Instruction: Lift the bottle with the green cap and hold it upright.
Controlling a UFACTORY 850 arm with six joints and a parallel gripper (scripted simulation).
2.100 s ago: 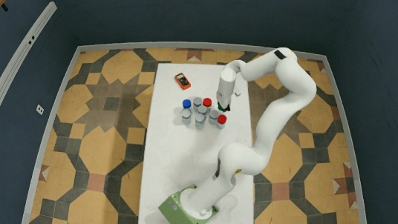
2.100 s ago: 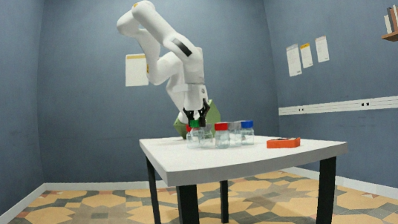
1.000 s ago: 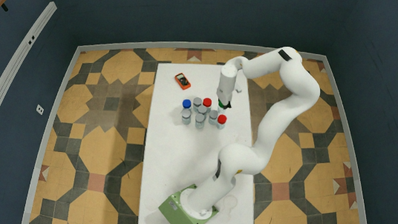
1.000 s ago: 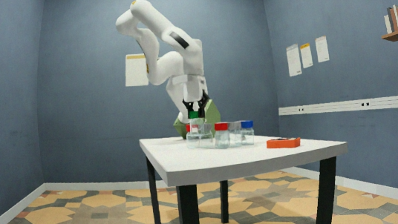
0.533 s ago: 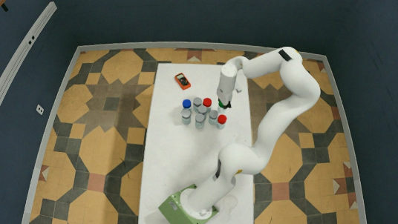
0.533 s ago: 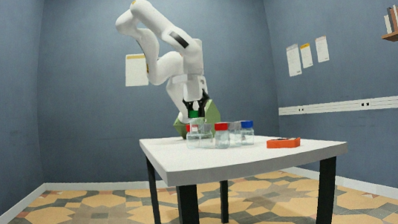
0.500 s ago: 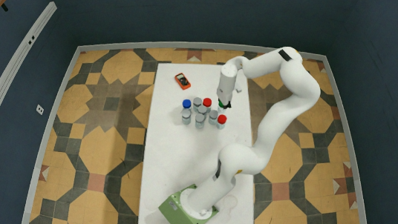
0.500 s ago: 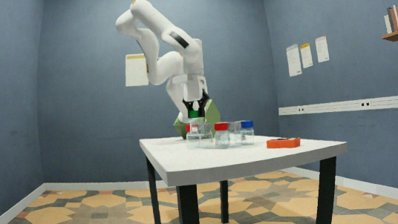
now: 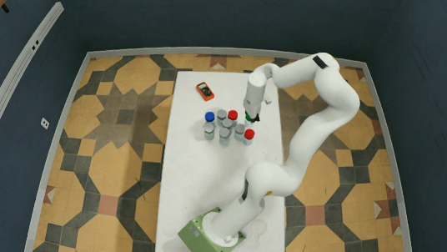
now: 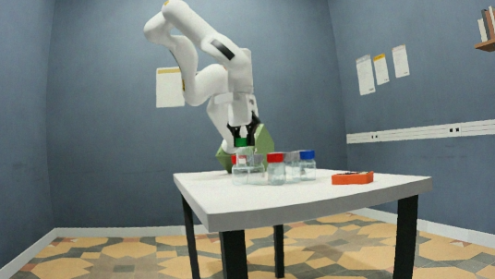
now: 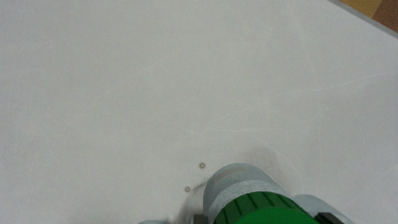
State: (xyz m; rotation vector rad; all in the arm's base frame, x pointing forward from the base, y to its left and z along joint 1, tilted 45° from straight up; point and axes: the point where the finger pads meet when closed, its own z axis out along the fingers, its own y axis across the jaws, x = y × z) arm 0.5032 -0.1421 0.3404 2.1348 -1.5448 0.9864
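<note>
Right now my hand is 5 cm above the green-capped bottle. Round my hand: blue-capped bottle 20 cm to the left, 10 cm below, 9 cm ahead; orange multimeter 32 cm ahead, 17 cm to the left, 14 cm below.
</note>
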